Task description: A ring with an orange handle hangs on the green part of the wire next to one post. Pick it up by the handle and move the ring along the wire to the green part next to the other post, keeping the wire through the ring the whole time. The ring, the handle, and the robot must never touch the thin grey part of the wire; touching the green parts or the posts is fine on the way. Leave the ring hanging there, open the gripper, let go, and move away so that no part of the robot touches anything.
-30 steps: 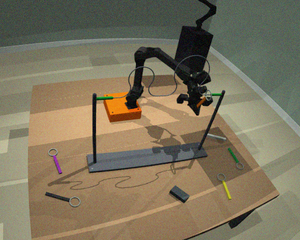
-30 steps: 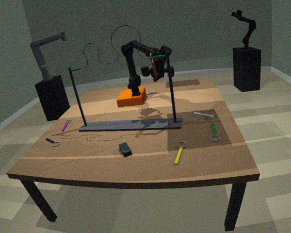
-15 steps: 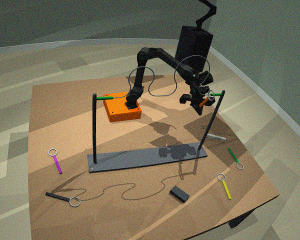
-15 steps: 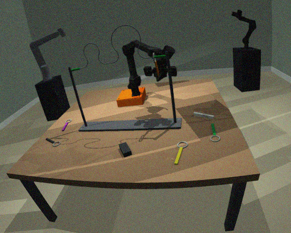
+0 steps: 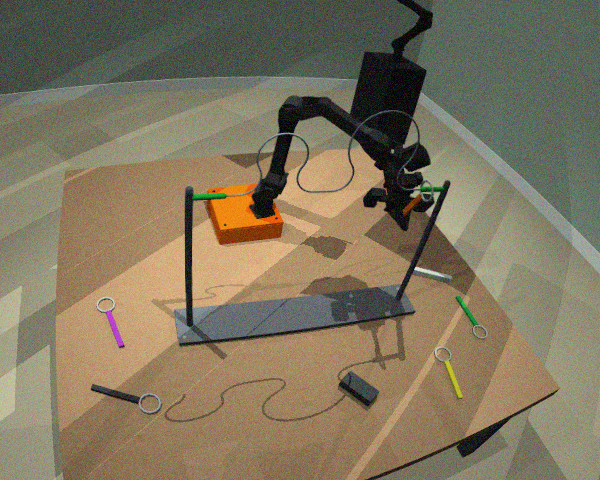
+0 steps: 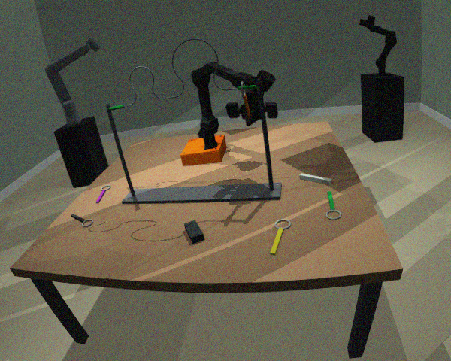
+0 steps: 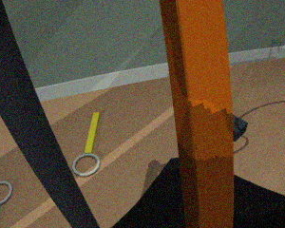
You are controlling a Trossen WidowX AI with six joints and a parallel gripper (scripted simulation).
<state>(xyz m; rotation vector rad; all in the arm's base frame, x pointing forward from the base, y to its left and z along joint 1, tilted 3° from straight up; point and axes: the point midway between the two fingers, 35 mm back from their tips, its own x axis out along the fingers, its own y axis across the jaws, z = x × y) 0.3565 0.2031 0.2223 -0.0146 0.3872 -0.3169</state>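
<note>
The ring with orange handle is 9 cm above my gripper tip and 1 cm to the left of it. The rest, counted from my gripper tip: white bar: 25 cm below, 24 cm to the left, 2 cm behind; yellow-handled ring: 29 cm ahead, 26 cm below, 5 cm to the left; green-handled ring: 26 cm below, 24 cm to the left, 20 cm ahead.
</note>
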